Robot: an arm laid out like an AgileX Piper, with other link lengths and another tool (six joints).
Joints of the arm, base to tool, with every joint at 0 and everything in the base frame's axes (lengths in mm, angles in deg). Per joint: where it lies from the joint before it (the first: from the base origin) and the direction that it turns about. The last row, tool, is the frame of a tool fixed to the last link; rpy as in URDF.
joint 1: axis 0 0 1 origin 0.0 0.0 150.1
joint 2: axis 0 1 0 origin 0.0 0.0 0.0
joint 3: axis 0 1 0 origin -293.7 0.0 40.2
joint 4: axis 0.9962 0 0.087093 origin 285.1 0.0 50.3
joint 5: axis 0 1 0 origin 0.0 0.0 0.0
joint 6: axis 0.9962 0 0.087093 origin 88.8 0.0 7.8
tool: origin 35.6 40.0 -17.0 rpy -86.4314 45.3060 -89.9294
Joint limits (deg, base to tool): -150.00..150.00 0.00..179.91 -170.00..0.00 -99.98..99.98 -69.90..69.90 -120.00..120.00
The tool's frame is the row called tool.
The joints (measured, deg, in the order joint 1, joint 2, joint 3, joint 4, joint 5, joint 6), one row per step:
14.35 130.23 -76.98 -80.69 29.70 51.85
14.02 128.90 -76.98 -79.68 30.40 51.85
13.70 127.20 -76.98 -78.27 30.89 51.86
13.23 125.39 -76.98 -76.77 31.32 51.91
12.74 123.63 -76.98 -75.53 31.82 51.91
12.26 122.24 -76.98 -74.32 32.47 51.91
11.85 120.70 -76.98 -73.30 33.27 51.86
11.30 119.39 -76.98 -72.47 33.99 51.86
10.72 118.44 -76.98 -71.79 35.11 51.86
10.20 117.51 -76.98 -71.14 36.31 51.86
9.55 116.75 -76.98 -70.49 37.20 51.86
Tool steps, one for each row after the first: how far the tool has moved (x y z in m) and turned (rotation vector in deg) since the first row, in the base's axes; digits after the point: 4 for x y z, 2 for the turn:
0.0021 -0.0029 0.0108 0.46 -1.13 -1.54
0.0044 -0.0048 0.0245 1.47 -2.54 -3.22
0.0065 -0.0078 0.0390 2.66 -4.03 -5.08
0.0083 -0.0115 0.0532 3.61 -5.50 -6.77
0.0092 -0.0156 0.0644 4.34 -6.59 -8.51
0.0097 -0.0196 0.0769 4.87 -7.82 -10.12
0.0101 -0.0248 0.0875 5.30 -8.88 -11.71
0.0099 -0.0313 0.0952 5.24 -9.58 -13.52
0.0093 -0.0374 0.1027 5.12 -10.23 -15.31
0.0088 -0.0439 0.1087 5.16 -10.75 -17.01

